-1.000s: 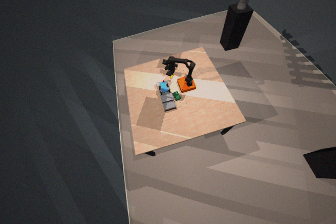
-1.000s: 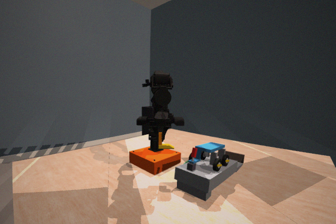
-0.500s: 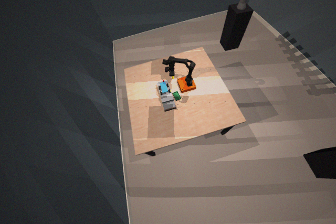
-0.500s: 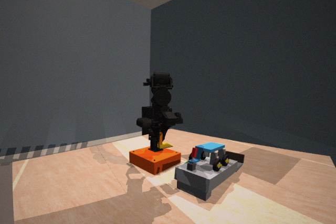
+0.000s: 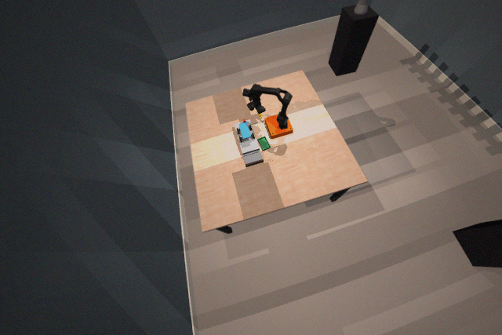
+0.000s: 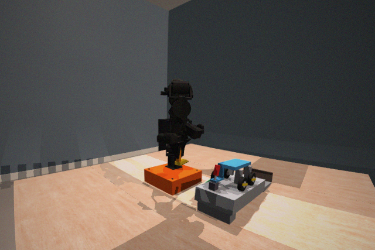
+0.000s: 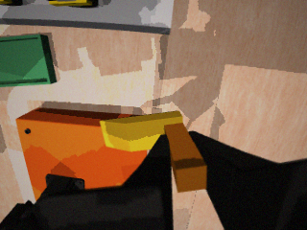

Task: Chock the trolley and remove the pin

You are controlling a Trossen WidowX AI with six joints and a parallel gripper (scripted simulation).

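Now: gripper tip 20 mm to the right of the yellow chock, 10 mm past it and 10 mm above it. Also, from my gripper tip: red-headed stop pin 130 mm ahead, 50 mm to the left, 50 mm below; blue-topped trolley 150 mm to the left, 150 mm ahead, 60 mm below; grey ramp 150 mm to the left, 150 mm ahead, 130 mm below.
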